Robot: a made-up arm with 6 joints. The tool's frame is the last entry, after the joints. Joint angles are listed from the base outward.
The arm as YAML. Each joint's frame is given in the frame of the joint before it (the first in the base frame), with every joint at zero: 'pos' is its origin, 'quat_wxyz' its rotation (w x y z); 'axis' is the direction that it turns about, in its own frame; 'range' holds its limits. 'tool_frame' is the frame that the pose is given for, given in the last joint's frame.
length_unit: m
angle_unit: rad
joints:
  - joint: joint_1
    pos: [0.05, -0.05, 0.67]
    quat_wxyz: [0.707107, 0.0, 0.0, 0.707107]
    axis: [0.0, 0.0, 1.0]
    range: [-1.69, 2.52]
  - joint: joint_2
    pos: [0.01, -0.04, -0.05]
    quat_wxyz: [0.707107, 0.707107, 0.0, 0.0]
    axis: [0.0, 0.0, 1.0]
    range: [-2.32, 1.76]
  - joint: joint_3
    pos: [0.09, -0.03, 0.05]
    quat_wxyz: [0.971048, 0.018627, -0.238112, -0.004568]
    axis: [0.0, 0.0, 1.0]
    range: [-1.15, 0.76]
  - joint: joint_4
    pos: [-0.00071, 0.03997, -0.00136]
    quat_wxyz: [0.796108, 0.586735, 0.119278, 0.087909]
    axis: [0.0, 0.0, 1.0]
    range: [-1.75, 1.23]
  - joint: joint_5
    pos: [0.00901, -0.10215, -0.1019]
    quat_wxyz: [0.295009, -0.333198, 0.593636, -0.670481]
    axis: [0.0, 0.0, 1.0]
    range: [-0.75, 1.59]
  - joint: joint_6
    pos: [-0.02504, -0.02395, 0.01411]
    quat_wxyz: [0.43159, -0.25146, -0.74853, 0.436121]
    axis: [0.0, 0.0, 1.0]
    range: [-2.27, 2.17]
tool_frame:
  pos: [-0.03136, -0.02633, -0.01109]
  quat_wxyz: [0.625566, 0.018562, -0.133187, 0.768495]
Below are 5 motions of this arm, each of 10 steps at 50 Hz.
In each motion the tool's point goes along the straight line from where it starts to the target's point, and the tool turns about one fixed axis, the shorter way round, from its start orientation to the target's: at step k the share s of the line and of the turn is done. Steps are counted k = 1, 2, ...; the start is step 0. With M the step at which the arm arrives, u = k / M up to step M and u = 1 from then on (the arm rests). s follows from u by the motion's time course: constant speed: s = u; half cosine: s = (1 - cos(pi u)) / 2; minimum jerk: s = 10 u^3 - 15 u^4 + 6 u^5.
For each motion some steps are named. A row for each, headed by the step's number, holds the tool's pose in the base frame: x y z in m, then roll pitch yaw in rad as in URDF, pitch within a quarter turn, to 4 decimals.
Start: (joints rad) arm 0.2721 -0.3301 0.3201 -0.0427 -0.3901 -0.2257
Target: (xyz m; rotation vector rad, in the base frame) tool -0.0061 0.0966 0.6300 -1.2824 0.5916 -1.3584
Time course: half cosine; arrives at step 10
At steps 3, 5, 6, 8, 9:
3: 0.0022 0.0925 0.6191 -1.2475 -0.4476 -1.3440
5: -0.0009 0.0940 0.6231 -1.2535 -0.4128 -1.3435
6: -0.0025 0.0948 0.6252 -1.2567 -0.3945 -1.3434
8: -0.0051 0.0961 0.6287 -1.2617 -0.3649 -1.3433
9: -0.0058 0.0965 0.6297 -1.2631 -0.3565 -1.3433

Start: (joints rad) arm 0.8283 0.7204 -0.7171 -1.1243 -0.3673 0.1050
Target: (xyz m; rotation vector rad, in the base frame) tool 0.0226 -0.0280 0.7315 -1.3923 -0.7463 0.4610
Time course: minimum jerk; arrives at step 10
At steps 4, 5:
4: 0.0166 -0.0216 0.7318 -1.5456 -0.1936 0.6521
5: 0.0182 -0.0233 0.7317 -1.5496 -0.1952 0.6871

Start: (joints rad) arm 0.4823 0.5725 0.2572 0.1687 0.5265 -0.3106
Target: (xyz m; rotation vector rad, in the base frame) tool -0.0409 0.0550 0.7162 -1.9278 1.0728 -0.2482
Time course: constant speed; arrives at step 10
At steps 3, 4, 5, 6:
3: -0.0373 0.0425 0.7230 -2.1675 0.2999 -0.8647
4: -0.0378 0.0443 0.7221 -2.1745 0.2902 -0.8700
5: -0.0383 0.0461 0.7211 -2.1814 0.2804 -0.8752
6: -0.0388 0.0479 0.7201 -2.1883 0.2707 -0.8802

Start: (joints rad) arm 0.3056 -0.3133 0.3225 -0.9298 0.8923 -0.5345
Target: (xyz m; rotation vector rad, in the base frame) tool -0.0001 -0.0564 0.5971 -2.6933 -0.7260 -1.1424
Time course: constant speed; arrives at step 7
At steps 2, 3, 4, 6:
2: 0.0044 -0.0586 0.5988 2.9309 -0.7700 0.6458
3: 0.0035 -0.0581 0.5984 2.9535 -0.7730 0.6302
4: 0.0026 -0.0577 0.5981 2.9762 -0.7758 0.6144
6: 0.0008 -0.0568 0.5974 3.0220 -0.7806 0.5826

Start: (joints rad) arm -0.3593 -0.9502 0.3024 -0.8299 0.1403 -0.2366
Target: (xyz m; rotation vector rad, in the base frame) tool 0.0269 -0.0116 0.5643 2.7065 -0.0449 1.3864
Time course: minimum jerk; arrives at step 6
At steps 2, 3, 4, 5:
2: 0.0275 -0.0130 0.5664 3.0931 -0.9557 0.0316
3: 0.0273 -0.0125 0.5657 3.0631 -0.9520 0.0324
4: 0.0271 -0.0120 0.5649 3.0333 -0.9482 0.0330
5: 0.0269 -0.0117 0.5644 3.0155 -0.9460 0.0332

